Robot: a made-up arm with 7 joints.
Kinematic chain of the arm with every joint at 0, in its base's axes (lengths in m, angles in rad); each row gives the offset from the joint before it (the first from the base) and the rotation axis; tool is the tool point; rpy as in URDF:
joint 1: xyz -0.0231 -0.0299 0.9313 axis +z
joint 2: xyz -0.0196 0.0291 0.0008 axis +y
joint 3: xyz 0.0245 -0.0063 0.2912 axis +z
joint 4: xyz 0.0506 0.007 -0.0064 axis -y
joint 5: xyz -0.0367 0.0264 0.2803 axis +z
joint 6: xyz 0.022 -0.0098 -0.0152 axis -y
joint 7: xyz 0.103 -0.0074 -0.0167 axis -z
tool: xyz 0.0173 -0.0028 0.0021 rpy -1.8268 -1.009 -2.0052
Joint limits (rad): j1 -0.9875..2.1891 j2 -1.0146..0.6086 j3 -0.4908..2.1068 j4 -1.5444..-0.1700 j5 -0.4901..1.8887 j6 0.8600..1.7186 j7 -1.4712..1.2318
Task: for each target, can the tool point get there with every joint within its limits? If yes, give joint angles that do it. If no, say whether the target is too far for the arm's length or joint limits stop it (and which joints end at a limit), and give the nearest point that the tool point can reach.
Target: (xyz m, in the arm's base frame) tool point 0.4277 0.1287 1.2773
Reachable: yes | joints -0.7279 0.1964 1.0422 -1.2788 1.0261 1.4466 0.0530
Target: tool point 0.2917 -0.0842 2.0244
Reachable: no: too far | nearest point 0.1625 -0.0561 1.5908 | short by 0.453 m
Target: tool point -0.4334 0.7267 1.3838
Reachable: no: too far | nearest point -0.3175 0.5130 1.2631 | short by 0.271 m
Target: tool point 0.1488 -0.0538 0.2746
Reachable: no: joint limits stop it (at a limit: joint 2, joint 4, joint 6) | nearest point 0.4257 -0.0923 0.8675 | short by 0.656 m
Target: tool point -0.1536 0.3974 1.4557
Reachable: yes | joints -0.6701 -0.6180 1.1620 -0.4864 1.4950 1.3372 -0.4444
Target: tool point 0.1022 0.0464 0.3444
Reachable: no: joint limits stop it (at a limit: joint 2, joint 4, joint 6) | nearest point 0.3637 0.2056 0.8677 | short by 0.606 m
